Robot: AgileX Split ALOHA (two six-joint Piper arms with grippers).
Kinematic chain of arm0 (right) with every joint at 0, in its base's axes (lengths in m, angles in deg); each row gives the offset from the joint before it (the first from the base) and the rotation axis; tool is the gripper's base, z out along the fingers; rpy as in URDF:
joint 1: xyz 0 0 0.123 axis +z
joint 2: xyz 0 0 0 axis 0.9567 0.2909 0
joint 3: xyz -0.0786 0.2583 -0.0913 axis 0.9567 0.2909 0
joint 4: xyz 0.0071 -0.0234 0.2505 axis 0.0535 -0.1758 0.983
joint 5: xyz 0 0 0 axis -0.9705 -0.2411 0.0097
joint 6: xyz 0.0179 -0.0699 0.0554 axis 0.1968 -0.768 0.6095
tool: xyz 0 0 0 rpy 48.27 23.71 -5.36
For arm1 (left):
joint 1: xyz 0 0 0.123 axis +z
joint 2: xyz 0 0 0 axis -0.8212 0.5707 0
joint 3: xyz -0.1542 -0.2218 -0.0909 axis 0.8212 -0.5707 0
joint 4: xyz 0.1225 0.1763 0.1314 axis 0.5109 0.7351 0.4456
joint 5: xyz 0 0 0 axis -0.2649 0.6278 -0.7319
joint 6: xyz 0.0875 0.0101 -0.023 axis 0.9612 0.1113 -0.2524
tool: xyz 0 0 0 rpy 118.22 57.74 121.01
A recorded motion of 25 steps. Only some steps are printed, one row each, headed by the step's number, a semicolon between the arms.
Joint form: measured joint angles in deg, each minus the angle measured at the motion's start. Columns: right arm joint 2, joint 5, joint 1, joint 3, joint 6, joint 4; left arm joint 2, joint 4, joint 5, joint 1, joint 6, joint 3.
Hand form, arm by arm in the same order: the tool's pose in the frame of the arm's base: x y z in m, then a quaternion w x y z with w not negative. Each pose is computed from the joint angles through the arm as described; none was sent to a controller.
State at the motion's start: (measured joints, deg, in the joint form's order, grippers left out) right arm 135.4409 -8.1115 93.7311 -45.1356 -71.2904 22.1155; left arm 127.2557 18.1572 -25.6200 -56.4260 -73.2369 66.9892
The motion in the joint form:
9: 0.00 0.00 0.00 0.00 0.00 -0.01; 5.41 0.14 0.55 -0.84 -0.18 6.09
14: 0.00 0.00 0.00 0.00 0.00 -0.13; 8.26 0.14 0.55 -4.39 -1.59 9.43
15: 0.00 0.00 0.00 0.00 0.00 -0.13; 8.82 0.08 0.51 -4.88 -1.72 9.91
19: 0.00 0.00 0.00 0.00 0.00 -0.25; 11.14 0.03 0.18 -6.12 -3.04 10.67
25: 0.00 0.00 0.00 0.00 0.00 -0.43; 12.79 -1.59 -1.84 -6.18 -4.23 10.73
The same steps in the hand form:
9: 0.3884 0.1706 0.2760 0.23458 -0.19224 0.93764 0.16985; 0.3729 -0.0464 0.1879 0.16517 -0.15651 0.94713 -0.22619
14: 0.3885 0.1705 0.2759 0.23470 -0.19271 0.93768 0.16892; 0.3837 -0.0708 0.1840 0.15921 -0.13787 0.94912 -0.23411
15: 0.3885 0.1705 0.2759 0.23470 -0.19271 0.93768 0.16892; 0.3854 -0.0744 0.1824 0.15759 -0.13547 0.94949 -0.23511
19: 0.3885 0.1703 0.2759 0.23482 -0.19318 0.93772 0.16799; 0.3889 -0.0832 0.1700 0.14239 -0.14006 0.95129 -0.23486
25: 0.3886 0.1701 0.2758 0.23501 -0.19389 0.93777 0.16661; 0.3935 -0.0838 0.1601 0.14244 -0.16635 0.94600 -0.23902

